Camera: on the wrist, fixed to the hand. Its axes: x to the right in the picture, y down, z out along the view.
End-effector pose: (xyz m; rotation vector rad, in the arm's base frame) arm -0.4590 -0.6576 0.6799 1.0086 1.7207 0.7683
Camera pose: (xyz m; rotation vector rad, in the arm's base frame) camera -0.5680 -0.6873 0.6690 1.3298 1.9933 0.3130
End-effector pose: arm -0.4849 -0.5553 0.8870 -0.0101 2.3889 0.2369
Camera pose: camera -0.5477 -0.6252 0.9507 0.2086 2.3984 -0.4011
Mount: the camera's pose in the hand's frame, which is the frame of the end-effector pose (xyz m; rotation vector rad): -0.0006 -0.0534 -0.1002 0.5229 0.0180 -0.0190
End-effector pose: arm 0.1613 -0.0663 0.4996 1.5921 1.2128 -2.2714
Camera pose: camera 0.2088 0.0355 0.5160 -1.5594 -0.5888 2.4448
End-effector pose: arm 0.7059 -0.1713 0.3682 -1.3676 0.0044 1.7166
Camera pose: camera 0.8171 -0.1914 0.3570 -0.9870 0.4201 1.5425
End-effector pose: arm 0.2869 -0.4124 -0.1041 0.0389 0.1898 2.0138
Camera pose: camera 0.3236 -0.4020 -0.2110 0.3474 0.7201 1.8968
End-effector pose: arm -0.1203 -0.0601 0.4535 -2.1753 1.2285 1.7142
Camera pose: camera -0.0093 -0.0781 0.4695 -1.8788 1.4521 1.1875
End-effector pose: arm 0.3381 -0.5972 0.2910 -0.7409 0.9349 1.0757
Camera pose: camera 0.3623 -0.7009 0.2516 -0.3254 1.1597 0.7578
